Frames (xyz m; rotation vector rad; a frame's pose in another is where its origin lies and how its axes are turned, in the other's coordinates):
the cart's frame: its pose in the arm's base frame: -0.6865 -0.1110 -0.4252 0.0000 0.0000 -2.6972
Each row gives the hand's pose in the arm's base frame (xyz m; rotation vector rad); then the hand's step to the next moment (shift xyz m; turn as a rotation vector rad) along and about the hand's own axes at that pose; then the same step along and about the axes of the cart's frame.
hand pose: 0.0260 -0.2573 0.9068 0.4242 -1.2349 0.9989
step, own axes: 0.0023 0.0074 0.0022 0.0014 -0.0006 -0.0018
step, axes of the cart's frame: 0.0052 -0.0060 0.0011 -0.0021 -0.0008 0.0008
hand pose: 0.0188 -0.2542 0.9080 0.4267 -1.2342 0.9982
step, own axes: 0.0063 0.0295 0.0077 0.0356 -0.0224 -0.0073
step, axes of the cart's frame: 0.0204 -0.0235 0.0015 -0.0236 0.0027 0.0355
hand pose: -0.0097 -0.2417 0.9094 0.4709 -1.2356 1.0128
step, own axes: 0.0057 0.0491 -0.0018 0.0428 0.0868 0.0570
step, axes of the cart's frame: 0.0239 -0.0429 -0.0057 0.0872 -0.0592 0.0389
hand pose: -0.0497 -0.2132 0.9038 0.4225 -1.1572 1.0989
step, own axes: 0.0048 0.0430 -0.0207 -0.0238 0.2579 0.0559
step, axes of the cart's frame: 0.0076 -0.0450 -0.0147 0.1985 -0.1639 -0.0629
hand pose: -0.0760 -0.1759 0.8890 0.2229 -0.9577 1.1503
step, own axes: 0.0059 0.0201 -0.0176 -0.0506 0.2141 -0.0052
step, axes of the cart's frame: -0.0034 -0.0241 -0.0124 0.1380 -0.1347 -0.1060
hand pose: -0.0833 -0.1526 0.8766 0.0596 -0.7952 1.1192
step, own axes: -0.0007 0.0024 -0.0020 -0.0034 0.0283 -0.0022
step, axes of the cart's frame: 0.0003 -0.0017 -0.0027 0.0155 -0.0201 -0.0132
